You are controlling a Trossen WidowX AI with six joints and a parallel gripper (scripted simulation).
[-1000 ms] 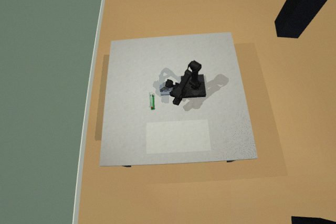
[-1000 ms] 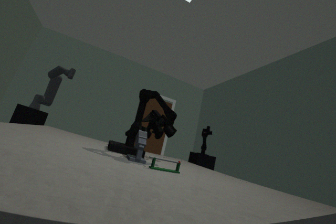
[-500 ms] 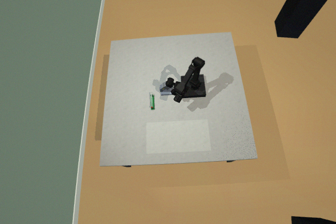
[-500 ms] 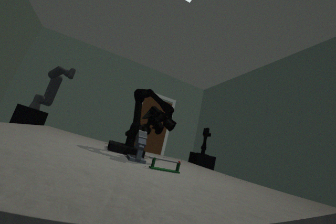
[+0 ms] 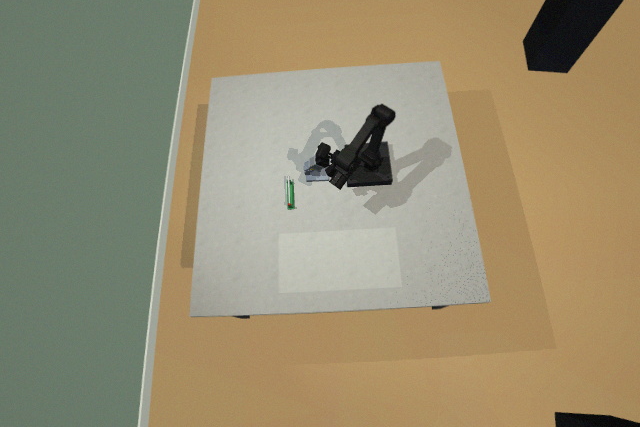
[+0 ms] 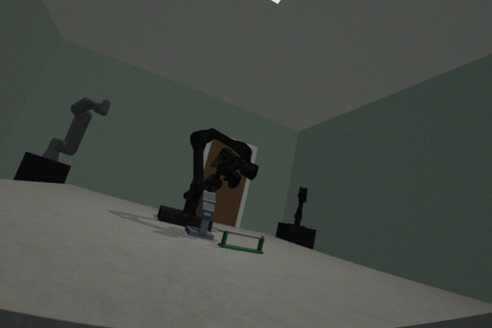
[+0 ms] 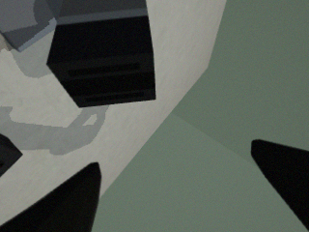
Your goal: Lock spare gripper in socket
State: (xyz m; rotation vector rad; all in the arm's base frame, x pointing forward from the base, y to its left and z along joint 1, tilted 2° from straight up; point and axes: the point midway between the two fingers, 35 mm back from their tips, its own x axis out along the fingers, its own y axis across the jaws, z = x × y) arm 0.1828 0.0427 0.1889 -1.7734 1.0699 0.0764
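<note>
Right now my gripper tip is 19 cm above the green rack, 17 cm short of it and 15 cm to the right of it. Round my gripper tip: spare gripper (10 cm below, 5 cm ahead, 2 cm to the left); then grey mount socket (16 cm below, 7 cm ahead, 3 cm to the left).
</note>
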